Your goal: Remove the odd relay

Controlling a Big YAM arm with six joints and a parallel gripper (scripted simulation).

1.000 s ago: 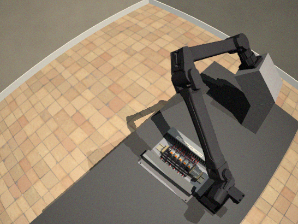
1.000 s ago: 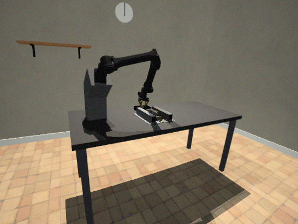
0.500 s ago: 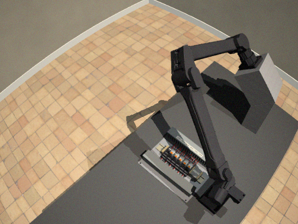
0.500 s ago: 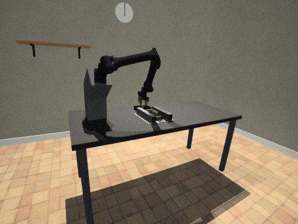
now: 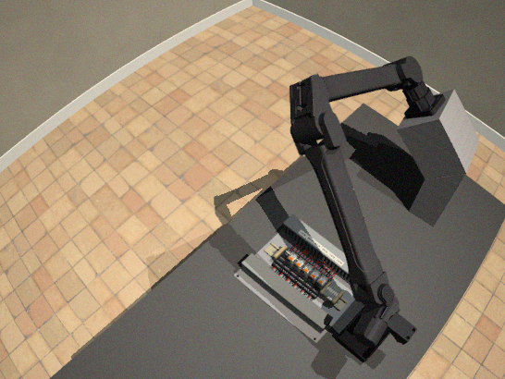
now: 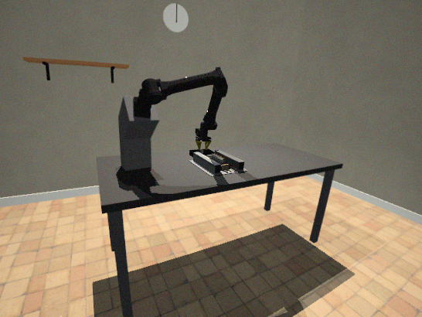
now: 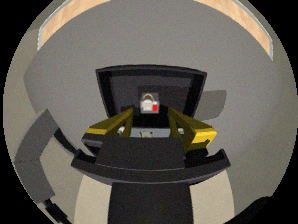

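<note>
Right now the relay is 1 cm to the left of my hand and 3 cm below it. The rest, counted from my hand: black tray (1 cm to the left, 4 cm below).
</note>
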